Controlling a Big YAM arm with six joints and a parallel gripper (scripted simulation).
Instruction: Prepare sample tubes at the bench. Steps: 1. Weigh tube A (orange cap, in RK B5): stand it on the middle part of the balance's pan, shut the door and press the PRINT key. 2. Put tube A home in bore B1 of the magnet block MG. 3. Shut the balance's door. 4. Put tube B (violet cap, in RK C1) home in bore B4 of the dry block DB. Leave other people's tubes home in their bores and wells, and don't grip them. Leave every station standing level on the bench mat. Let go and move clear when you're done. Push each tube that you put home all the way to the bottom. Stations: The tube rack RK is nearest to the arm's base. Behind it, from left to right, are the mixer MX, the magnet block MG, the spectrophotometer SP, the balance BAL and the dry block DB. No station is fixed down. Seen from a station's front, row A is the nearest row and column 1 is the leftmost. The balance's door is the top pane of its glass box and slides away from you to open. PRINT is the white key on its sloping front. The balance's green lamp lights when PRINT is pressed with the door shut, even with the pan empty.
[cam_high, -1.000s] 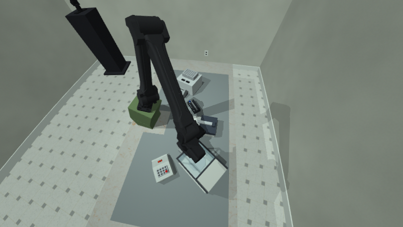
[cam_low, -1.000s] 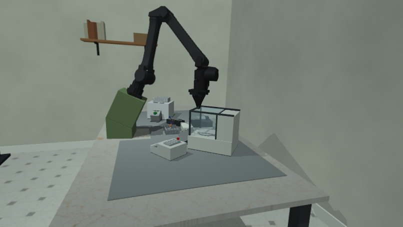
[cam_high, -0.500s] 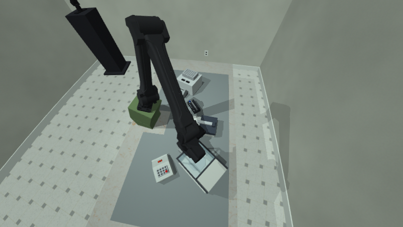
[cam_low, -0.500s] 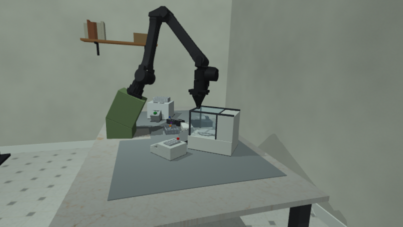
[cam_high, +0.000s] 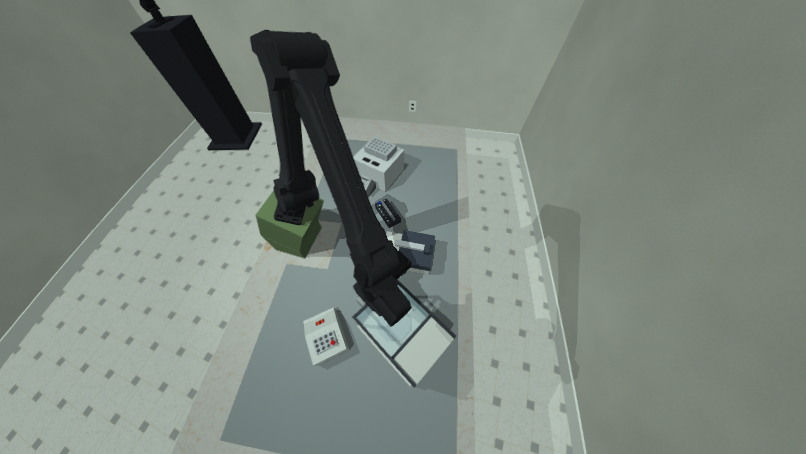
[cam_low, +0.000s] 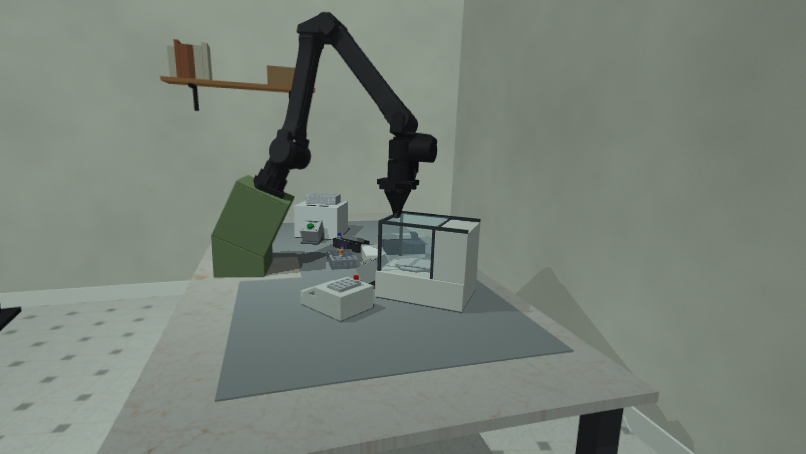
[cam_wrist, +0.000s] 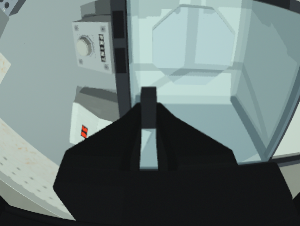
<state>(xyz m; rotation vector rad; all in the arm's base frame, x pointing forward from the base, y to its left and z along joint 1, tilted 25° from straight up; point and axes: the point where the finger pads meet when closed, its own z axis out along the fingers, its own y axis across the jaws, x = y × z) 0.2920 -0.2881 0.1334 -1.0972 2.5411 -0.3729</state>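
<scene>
My gripper is now 2 cm short of the balance door, 2 cm to the left of it and 1 cm above it. The rest, counted from my hand: red-capped tube (15 cm behind, 10 cm to the right, 16 cm below); balance pan (4 cm ahead, 4 cm to the right, 14 cm below); dry block DB (19 cm behind, 7 cm to the right, 19 cm below).
</scene>
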